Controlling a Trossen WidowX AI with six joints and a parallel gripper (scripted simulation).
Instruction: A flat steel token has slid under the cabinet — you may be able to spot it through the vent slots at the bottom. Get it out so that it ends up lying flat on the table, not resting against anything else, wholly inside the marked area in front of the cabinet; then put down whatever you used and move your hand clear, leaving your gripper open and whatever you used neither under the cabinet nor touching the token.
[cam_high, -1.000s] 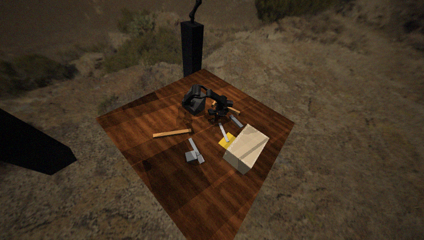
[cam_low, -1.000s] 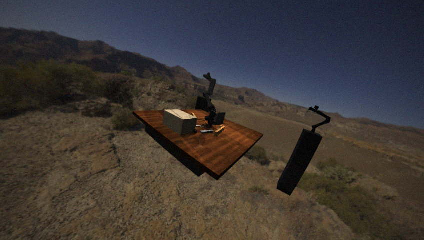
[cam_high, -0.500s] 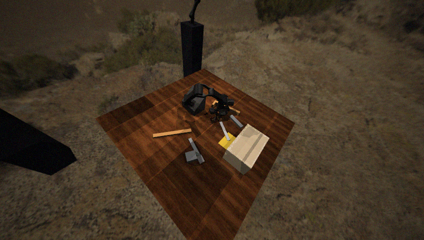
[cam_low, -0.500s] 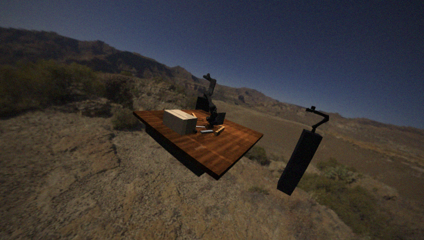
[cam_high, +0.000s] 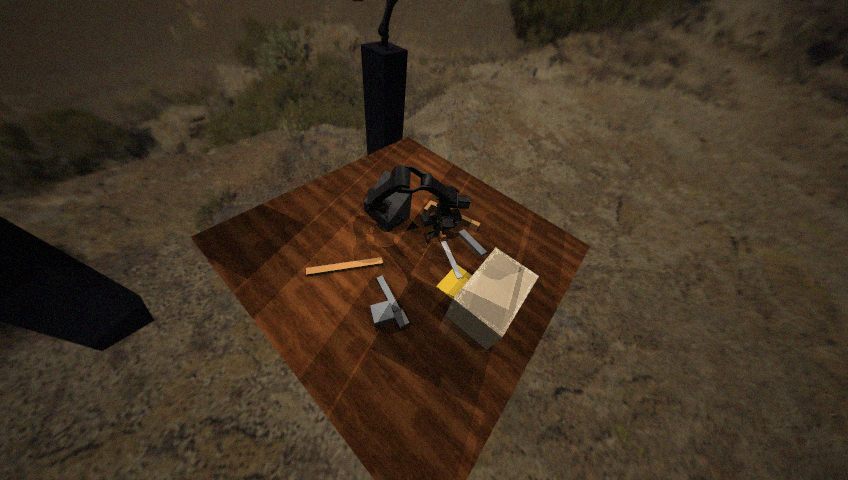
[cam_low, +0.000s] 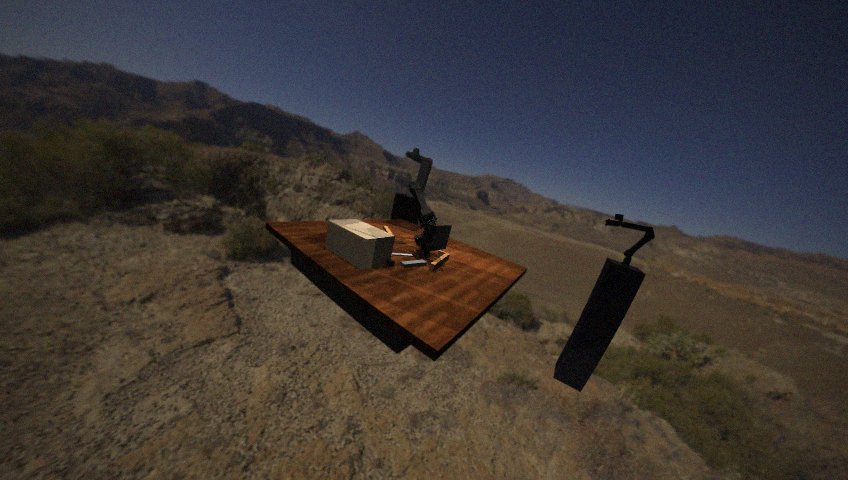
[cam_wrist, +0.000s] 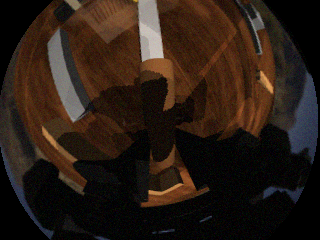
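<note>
The grey bar is 170 mm ahead of my gripper tip and 50 mm to the left of it. The rest, counted from my gripper tip: steel token (340 mm ahead, 140 mm to the right, 10 mm below); then wooden stick (440 mm to the right, 140 mm behind); then grey scraper (420 mm to the right, 120 mm ahead).
</note>
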